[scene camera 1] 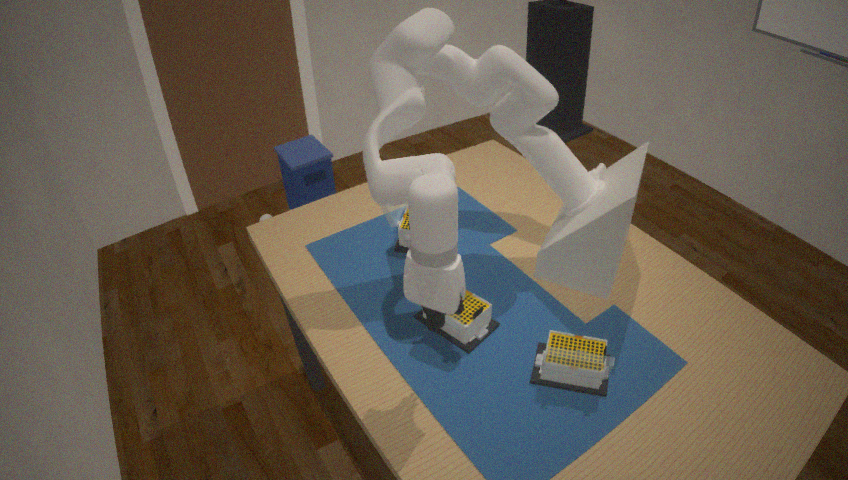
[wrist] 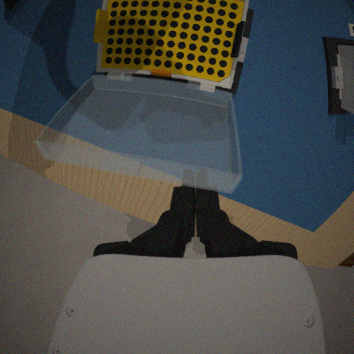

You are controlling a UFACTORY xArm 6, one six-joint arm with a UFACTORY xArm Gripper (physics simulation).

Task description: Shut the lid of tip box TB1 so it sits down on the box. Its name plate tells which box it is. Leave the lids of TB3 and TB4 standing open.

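Where they show: gripper, fingertip midpoint: (scene camera 1: pixel 435 326); arm's base, link origin: (scene camera 1: pixel 585 199).
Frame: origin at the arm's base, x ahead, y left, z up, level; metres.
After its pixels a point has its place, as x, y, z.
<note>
The open tip box TB1 (scene camera 1: pixel 470 325) @[0.423, 0.056, -0.098] (wrist: pixel 167 40) has a white body and a yellow rack with dark holes; its name plate does not show in the wrist view. Its clear lid (wrist: pixel 140 167) stands open on the hinge side, tilted outward; the gripper hides most of it in the scene view. My gripper (scene camera 1: pixel 437 324) @[0.508, 0.054, -0.043] (wrist: pixel 195 184) is shut and empty. In the wrist view its fingertips show faintly through the lid's outer wall, right of that wall's middle, so they are behind or under it. Whether they touch the lid I cannot tell.
Another tip box (scene camera 1: pixel 576 362) @[0.388, 0.292, -0.024] stands at the front right. A third box (scene camera 1: pixel 405 234) @[0.340, -0.283, -0.107] stands farther back, partly hidden by the arm, with its clear lid raised. Part of a box (wrist: pixel 346 75) shows at the wrist view's right edge. A white angled panel (scene camera 1: pixel 595 237) @[0.116, 0.115, 0.008] stands behind the blue mat (scene camera 1: pixel 505 416) @[0.491, 0.238, -0.153].
</note>
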